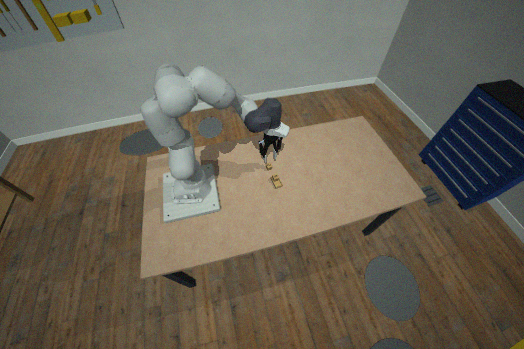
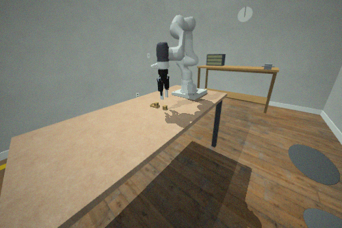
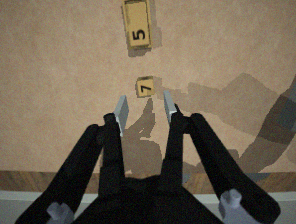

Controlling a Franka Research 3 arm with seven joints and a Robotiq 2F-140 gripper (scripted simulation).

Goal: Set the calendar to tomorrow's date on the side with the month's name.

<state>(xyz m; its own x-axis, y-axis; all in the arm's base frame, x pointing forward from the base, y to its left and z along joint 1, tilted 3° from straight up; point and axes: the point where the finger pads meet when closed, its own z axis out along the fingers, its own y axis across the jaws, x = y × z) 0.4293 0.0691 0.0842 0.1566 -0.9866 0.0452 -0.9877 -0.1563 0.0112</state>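
Right now my hand is 11 cm above the wooden digit cube. From my hand the other things lie so: wooden tray: 2 cm ahead, 11 cm to the right, 12 cm below.
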